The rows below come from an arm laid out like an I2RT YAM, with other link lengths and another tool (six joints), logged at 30 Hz.
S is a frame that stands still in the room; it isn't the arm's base.
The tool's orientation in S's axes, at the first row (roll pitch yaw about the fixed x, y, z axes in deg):
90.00, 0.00, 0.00
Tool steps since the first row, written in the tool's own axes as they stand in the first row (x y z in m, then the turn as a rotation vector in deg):
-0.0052, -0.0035, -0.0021, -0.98, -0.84, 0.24
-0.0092, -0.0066, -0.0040, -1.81, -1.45, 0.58
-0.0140, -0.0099, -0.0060, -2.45, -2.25, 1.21
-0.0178, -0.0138, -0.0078, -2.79, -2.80, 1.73
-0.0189, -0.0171, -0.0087, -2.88, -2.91, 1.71
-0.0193, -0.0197, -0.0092, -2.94, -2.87, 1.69
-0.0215, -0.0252, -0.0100, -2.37, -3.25, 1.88
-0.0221, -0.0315, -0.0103, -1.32, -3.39, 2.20
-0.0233, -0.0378, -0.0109, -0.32, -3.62, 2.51
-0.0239, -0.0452, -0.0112, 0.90, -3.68, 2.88
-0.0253, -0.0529, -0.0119, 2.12, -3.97, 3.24
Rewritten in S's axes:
-0.0052, 0.0021, -0.0035, -0.98, -0.24, -0.84
-0.0092, 0.0040, -0.0066, -1.81, -0.58, -1.45
-0.0140, 0.0060, -0.0099, -2.45, -1.21, -2.25
-0.0178, 0.0078, -0.0138, -2.79, -1.73, -2.80
-0.0189, 0.0087, -0.0171, -2.88, -1.71, -2.91
-0.0193, 0.0092, -0.0197, -2.94, -1.69, -2.87
-0.0215, 0.0100, -0.0252, -2.37, -1.88, -3.25
-0.0221, 0.0103, -0.0315, -1.32, -2.20, -3.39
-0.0233, 0.0109, -0.0378, -0.32, -2.51, -3.62
-0.0239, 0.0112, -0.0452, 0.90, -2.88, -3.68
-0.0253, 0.0119, -0.0529, 2.12, -3.24, -3.97

